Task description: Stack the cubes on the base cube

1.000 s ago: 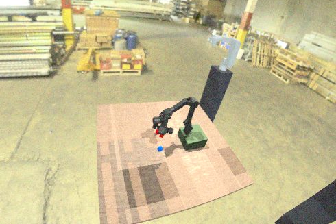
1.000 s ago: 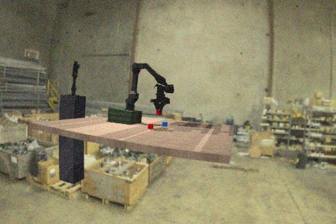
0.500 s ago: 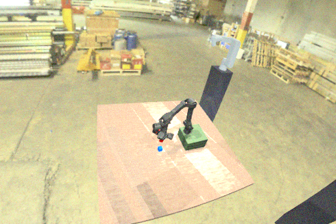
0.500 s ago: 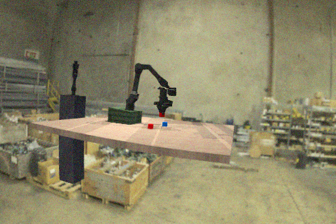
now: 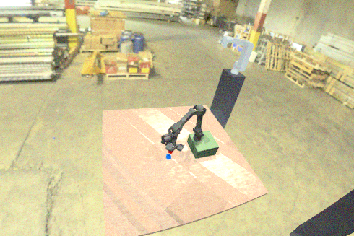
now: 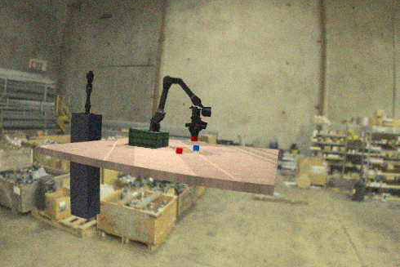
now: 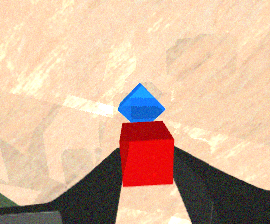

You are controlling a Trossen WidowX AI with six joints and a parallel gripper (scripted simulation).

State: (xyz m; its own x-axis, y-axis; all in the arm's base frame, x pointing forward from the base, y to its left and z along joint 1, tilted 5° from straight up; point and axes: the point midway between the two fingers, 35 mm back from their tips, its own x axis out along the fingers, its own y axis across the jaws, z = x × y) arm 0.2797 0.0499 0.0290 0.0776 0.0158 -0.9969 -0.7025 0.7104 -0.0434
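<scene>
The blue base cube lies 1 cm ahead of my gripper tip, 1 cm to the left of it and 7 cm below it.
</scene>
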